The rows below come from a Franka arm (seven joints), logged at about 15 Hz.
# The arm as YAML. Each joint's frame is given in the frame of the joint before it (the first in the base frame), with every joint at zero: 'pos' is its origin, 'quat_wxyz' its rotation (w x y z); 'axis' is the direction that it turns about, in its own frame. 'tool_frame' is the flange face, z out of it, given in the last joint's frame.
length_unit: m
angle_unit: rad
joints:
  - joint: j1
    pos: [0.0, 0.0, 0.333]
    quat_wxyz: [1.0, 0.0, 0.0, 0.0]
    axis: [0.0, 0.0, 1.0]
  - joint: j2
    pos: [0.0, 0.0, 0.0]
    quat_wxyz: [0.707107, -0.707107, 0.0, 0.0]
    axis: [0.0, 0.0, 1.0]
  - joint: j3
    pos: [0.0, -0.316, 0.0]
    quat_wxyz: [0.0, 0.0, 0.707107, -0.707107]
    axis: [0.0, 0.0, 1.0]
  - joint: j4
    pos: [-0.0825, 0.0, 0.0]
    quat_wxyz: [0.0, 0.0, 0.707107, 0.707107]
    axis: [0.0, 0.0, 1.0]
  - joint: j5
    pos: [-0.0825, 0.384, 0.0]
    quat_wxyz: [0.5, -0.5, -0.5, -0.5]
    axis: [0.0, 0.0, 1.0]
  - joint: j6
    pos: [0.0, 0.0, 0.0]
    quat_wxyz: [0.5, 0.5, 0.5, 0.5]
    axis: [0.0, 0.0, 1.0]
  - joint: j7
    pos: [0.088, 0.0, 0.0]
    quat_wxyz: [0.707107, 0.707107, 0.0, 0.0]
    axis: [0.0, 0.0, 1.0]
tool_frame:
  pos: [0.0, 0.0, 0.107]
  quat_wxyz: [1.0, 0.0, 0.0, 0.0]
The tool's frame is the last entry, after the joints.
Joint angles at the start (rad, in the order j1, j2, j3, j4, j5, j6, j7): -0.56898 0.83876 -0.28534 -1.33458 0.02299 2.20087 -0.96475
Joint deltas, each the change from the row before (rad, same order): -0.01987 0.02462 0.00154 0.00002 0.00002 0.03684 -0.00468; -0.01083 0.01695 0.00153 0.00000 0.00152 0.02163 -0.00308; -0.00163 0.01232 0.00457 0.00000 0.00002 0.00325 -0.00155; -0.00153 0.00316 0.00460 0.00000 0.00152 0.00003 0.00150; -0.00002 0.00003 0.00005 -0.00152 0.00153 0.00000 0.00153; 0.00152 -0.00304 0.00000 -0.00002 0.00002 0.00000 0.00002; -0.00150 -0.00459 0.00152 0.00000 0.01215 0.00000 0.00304; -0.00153 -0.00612 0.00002 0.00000 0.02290 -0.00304 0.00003; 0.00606 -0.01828 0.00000 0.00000 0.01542 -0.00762 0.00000; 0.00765 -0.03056 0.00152 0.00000 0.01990 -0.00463 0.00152; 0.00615 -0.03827 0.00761 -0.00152 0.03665 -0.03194 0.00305; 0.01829 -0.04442 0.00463 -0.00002 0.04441 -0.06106 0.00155; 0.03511 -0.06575 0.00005 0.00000 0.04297 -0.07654 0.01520; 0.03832 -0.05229 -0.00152 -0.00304 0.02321 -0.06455 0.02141; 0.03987 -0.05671 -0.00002 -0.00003 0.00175 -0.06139 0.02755; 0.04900 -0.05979 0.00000 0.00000 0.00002 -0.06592 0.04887
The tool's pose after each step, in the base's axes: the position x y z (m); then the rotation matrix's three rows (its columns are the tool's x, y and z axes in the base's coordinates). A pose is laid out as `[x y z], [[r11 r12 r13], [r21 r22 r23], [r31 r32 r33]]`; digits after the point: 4 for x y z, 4 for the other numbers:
[0.5184 -0.5391 0.2310], [[0.9768 0.1925 -0.0936], [0.1735 -0.9681 -0.1810], [-0.1254 0.1606 -0.9790]]
[0.5135 -0.5443 0.2205], [[0.9777 0.1889 -0.0923], [0.1696 -0.9681 -0.1843], [-0.1242 0.1645 -0.9785]]
[0.5135 -0.5427 0.2112], [[0.9763 0.1932 -0.0977], [0.1739 -0.9687 -0.1770], [-0.1289 0.1558 -0.9793]]
[0.5142 -0.5414 0.2083], [[0.9766 0.1921 -0.0972], [0.1736 -0.9697 -0.1717], [-0.1273 0.1508 -0.9803]]
[0.5138 -0.5411 0.2076], [[0.9770 0.1894 -0.0975], [0.1712 -0.9705 -0.1698], [-0.1268 0.1492 -0.9806]]
[0.5149 -0.5406 0.2098], [[0.9771 0.1905 -0.0948], [0.1724 -0.9700 -0.1716], [-0.1246 0.1513 -0.9806]]
[0.5154 -0.5408 0.2130], [[0.9804 0.1783 -0.0839], [0.1625 -0.9725 -0.1667], [-0.1113 0.1498 -0.9824]]
[0.5154 -0.5414 0.2170], [[0.9846 0.1607 -0.0687], [0.1485 -0.9766 -0.1558], [-0.0922 0.1432 -0.9854]]
[0.5200 -0.5386 0.2297], [[0.9868 0.1541 -0.0496], [0.1450 -0.9776 -0.1528], [-0.0720 0.1436 -0.9870]]
[0.5271 -0.5349 0.2514], [[0.9894 0.1445 -0.0145], [0.1405 -0.9778 -0.1553], [-0.0366 0.1516 -0.9878]]
[0.5338 -0.5271 0.2748], [[0.9919 0.1254 0.0204], [0.1270 -0.9836 -0.1280], [0.0040 0.1295 -0.9916]]
[0.5438 -0.5110 0.3009], [[0.9919 0.1180 0.0478], [0.1215 -0.9894 -0.0793], [0.0379 0.0845 -0.9957]]
[0.5584 -0.4851 0.3415], [[0.9897 0.1176 0.0816], [0.1204 -0.9923 -0.0299], [0.0775 0.0395 -0.9962]]
[0.5709 -0.4575 0.3720], [[0.9873 0.1272 0.0954], [0.1268 -0.9919 0.0100], [0.0959 0.0022 -0.9954]]
[0.5817 -0.4282 0.4068], [[0.9843 0.1441 0.1023], [0.1414 -0.9894 0.0324], [0.1059 -0.0175 -0.9942]]
[0.5921 -0.3922 0.4428], [[0.9829 0.1513 0.1050], [0.1459 -0.9877 0.0567], [0.1123 -0.0404 -0.9929]]

